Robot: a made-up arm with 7 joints. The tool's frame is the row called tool.
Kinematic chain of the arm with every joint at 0, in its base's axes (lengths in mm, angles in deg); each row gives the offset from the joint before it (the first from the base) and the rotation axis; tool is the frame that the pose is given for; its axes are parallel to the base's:
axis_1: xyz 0 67.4 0 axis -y
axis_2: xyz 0 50.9 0 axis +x
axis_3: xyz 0 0 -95.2 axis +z
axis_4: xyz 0 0 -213.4 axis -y
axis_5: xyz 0 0 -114.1 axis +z
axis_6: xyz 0 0 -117.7 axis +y
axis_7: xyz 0 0 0 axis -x
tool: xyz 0 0 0
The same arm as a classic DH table. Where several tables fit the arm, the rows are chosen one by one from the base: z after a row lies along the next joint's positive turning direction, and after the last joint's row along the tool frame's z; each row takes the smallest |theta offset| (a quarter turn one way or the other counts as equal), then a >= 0, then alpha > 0; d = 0 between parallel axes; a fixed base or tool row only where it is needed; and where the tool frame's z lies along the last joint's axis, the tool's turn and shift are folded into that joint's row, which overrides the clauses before.
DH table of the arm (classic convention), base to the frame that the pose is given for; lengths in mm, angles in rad. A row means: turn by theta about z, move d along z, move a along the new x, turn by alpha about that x. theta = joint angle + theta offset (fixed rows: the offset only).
base (fixed): a 0  alpha 1.5708  d 0  theta0 0
axis_1: a 0  alpha 1.5708  d -118.3  theta0 1.5708
axis_2: a 0  alpha 1.5708  d 0  theta0 1.5708
axis_3: a 0  alpha 1.5708  d -308.6  theta0 1.5708
axis_4: a 0  alpha -1.5708  d 0  theta0 0
axis_5: a 0  alpha -1.5708  d -231.8  theta0 0
axis_6: a 0  alpha 1.5708  d 0  theta0 -1.5708
axis_7: a 0  alpha 1.5708  d 0  theta0 1.5708
tool (fixed): a 0  alpha 0  d 0  theta0 -1.5708

